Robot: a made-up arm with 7 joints. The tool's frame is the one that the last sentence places.
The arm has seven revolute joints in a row. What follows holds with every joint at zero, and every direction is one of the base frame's.
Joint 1 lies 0.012 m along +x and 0.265 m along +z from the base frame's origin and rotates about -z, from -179.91 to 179.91 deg.
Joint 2 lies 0.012 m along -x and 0.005 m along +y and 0.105 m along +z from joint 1 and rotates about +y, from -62.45 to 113.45 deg.
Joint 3 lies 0.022 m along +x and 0.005 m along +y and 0.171 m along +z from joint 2 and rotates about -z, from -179.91 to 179.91 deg.
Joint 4 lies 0.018 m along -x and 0.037 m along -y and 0.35 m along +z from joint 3 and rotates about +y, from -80.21 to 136.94 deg.
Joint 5 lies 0.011 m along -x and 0.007 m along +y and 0.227 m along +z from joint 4 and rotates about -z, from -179.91 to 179.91 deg.
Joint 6 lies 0.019 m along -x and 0.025 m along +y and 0.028 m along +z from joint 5 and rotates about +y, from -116.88 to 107.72 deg.
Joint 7 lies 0.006 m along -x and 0.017 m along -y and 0.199 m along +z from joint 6 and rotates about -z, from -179.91 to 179.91 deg.
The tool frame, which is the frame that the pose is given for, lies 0.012 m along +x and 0.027 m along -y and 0.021 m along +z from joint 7; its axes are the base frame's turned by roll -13.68, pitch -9.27 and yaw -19.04 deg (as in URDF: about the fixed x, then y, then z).
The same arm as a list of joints. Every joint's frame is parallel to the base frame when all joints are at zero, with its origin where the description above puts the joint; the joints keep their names.
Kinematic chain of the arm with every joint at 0, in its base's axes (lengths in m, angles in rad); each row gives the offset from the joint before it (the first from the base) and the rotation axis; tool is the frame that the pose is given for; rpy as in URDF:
joint 1: xyz 0.0120 0.0000 0.2650 axis -z
joint 2: xyz -0.0120 0.0050 0.1050 axis +y
joint 3: xyz 0.0220 0.0050 0.1710 axis -z
joint 4: xyz -0.0180 -0.0370 0.3500 axis +y
joint 5: xyz -0.0110 0.0070 0.2270 axis -z
joint 6: xyz -0.0190 0.0250 0.0280 axis +y
joint 7: xyz -0.0060 -0.0170 0.1990 axis -z
tool: xyz 0.0120 -0.0270 0.0210 rpy -0.2388 -0.1618 -0.3323
Joint limits (rad, base to tool): -3.1400..3.1400 -1.0900..1.9801 -3.1400..3.1400 -1.3999..2.3901 -3.1400..3.1400 -2.0399..1.8801 -3.1400..3.1400

